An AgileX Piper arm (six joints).
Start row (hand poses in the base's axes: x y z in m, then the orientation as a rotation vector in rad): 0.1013, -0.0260, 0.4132, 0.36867, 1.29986, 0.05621
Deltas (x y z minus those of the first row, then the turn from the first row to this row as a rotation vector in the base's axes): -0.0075, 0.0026, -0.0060, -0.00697, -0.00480, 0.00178; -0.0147, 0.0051, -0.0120, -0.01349, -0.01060, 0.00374; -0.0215, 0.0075, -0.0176, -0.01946, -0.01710, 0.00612; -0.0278, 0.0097, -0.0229, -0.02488, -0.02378, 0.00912; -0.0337, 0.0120, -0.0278, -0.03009, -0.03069, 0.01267; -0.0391, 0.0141, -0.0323, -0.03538, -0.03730, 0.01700; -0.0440, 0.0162, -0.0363, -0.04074, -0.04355, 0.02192; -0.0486, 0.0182, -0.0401, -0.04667, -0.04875, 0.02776; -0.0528, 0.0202, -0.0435, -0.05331, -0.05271, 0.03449; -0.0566, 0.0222, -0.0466, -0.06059, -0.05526, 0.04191; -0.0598, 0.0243, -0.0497, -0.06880, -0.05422, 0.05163; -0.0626, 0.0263, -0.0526, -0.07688, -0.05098, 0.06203; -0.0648, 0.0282, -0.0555, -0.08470, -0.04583, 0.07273; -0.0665, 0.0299, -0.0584, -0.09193, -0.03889, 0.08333; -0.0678, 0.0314, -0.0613, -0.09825, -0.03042, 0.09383; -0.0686, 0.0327, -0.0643, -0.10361, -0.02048, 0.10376; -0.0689, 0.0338, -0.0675, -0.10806, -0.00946, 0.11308; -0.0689, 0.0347, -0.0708, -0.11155, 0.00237, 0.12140; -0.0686, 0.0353, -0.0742, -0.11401, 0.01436, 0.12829
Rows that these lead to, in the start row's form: 0.0938, -0.0234, 0.4072, 0.36123, 1.29536, 0.05402; 0.0866, -0.0209, 0.4012, 0.35400, 1.28990, 0.05246; 0.0798, -0.0185, 0.3956, 0.34692, 1.28384, 0.05174; 0.0735, -0.0163, 0.3903, 0.33991, 1.27771, 0.05193; 0.0676, -0.0140, 0.3854, 0.33271, 1.27145, 0.05275; 0.0622, -0.0119, 0.3809, 0.32497, 1.26563, 0.05412; 0.0573, -0.0098, 0.3769, 0.31682, 1.26026, 0.05587; 0.0527, -0.0078, 0.3731, 0.30767, 1.25607, 0.05784; 0.0485, -0.0058, 0.3697, 0.29742, 1.25323, 0.05987; 0.0447, -0.0038, 0.3666, 0.28629, 1.25187, 0.06181; 0.0415, -0.0017, 0.3635, 0.27310, 1.25442, 0.06443; 0.0387, 0.0003, 0.3606, 0.25970, 1.25922, 0.06733; 0.0365, 0.0022, 0.3577, 0.24643, 1.26592, 0.07030; 0.0348, 0.0039, 0.3548, 0.23380, 1.27435, 0.07327; 0.0335, 0.0054, 0.3519, 0.22207, 1.28427, 0.07648; 0.0327, 0.0067, 0.3489, 0.21157, 1.29554, 0.07957; 0.0324, 0.0078, 0.3457, 0.20226, 1.30779, 0.08257; 0.0324, 0.0087, 0.3424, 0.19444, 1.32068, 0.08521; 0.0327, 0.0093, 0.3390, 0.18841, 1.33353, 0.08731
